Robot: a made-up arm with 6 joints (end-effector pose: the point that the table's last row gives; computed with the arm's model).
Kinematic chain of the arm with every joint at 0, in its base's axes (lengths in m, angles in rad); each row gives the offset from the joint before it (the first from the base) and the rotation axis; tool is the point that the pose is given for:
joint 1: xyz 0 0 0.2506 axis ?
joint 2: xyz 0 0 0 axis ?
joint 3: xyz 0 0 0.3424 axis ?
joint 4: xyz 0 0 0 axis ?
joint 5: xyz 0.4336 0 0 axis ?
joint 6: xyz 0 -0.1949 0 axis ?
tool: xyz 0 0 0
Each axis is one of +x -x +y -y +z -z.
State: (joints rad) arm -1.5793 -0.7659 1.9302 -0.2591 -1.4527 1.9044
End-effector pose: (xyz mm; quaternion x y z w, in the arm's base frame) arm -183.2 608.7 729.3 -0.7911 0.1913 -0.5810 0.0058
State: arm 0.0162 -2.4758 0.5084 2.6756 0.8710 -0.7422
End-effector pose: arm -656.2 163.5 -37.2 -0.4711 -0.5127 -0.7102 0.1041
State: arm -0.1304 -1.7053 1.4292 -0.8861 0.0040 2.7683
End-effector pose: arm -781.3 -21.9 358.7 0.0393 0.5876 0.8067 0.0501
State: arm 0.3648 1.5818 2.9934 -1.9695 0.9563 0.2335
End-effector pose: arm 522.7 280.6 646.5 0.8651 -0.3800 0.1797 0.2737
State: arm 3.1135 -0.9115 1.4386 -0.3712 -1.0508 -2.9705
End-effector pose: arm 530.0 166.8 818.5 0.1206 -0.7795 -0.0992 0.6066
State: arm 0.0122 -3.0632 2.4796 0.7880 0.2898 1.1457
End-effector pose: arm 388.1 -132.7 -281.2 -0.7690 0.0662 0.2742 0.5736
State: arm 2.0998 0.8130 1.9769 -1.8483 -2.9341 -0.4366
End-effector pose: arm -345.1 484.5 810.0 0.6653 -0.0636 -0.6861 0.2875
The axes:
joint 1: +z
joint 2: +y
joint 3: -y
joint 4: -x
joint 5: -y
joint 6: -x

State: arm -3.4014 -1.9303 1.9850 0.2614 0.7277 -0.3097
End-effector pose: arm 623.9 29.0 -208.9 -0.7171 0.1959 0.6653 0.0698
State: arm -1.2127 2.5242 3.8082 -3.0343 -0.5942 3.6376
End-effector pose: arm 301.0 -251.4 381.4 -0.6018 -0.5279 -0.4957 0.3368
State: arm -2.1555 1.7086 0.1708 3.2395 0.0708 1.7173
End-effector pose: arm -22.8 -385.9 -230.4 -0.6999 0.1066 0.6937 0.1329
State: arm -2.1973 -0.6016 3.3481 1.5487 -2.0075 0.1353
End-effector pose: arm 203.2 288.1 84.8 -0.2169 -0.8531 -0.4697 0.0679
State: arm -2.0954 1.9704 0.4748 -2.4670 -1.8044 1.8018
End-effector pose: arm 18.2 -272.4 -324.1 0.3784 -0.4738 -0.4449 0.6591
